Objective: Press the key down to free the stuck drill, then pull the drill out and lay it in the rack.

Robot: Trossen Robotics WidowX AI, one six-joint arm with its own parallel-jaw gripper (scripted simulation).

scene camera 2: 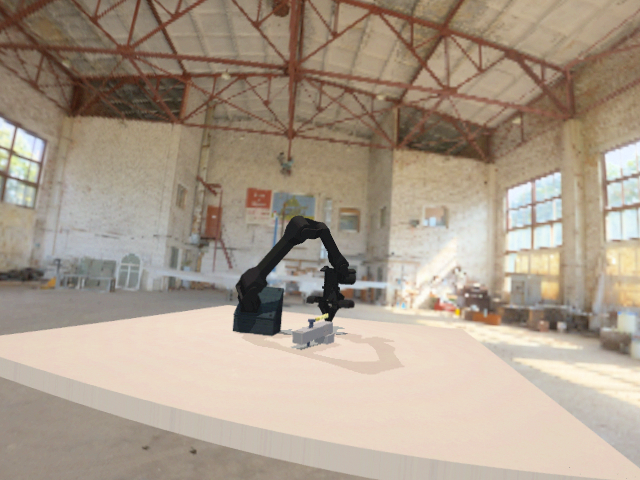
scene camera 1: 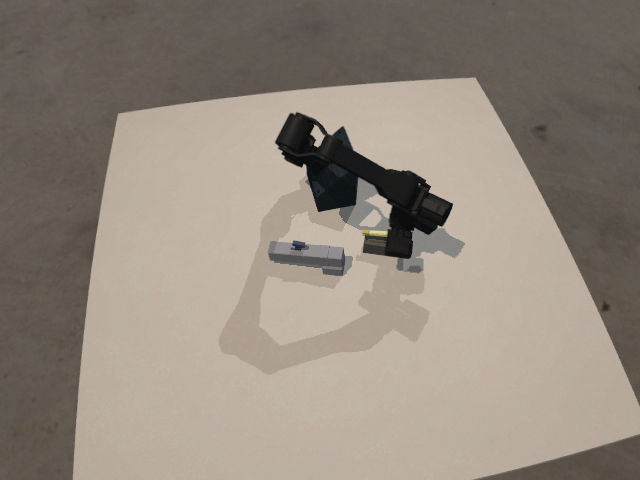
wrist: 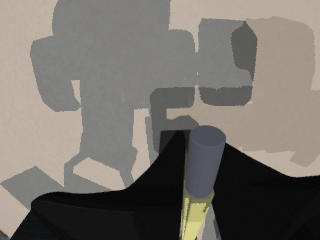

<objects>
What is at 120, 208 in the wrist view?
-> My gripper.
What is my gripper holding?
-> A drill.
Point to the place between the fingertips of my gripper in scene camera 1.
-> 397, 243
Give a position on a grey housing block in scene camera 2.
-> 322, 332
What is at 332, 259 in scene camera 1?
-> A grey housing block.
</objects>
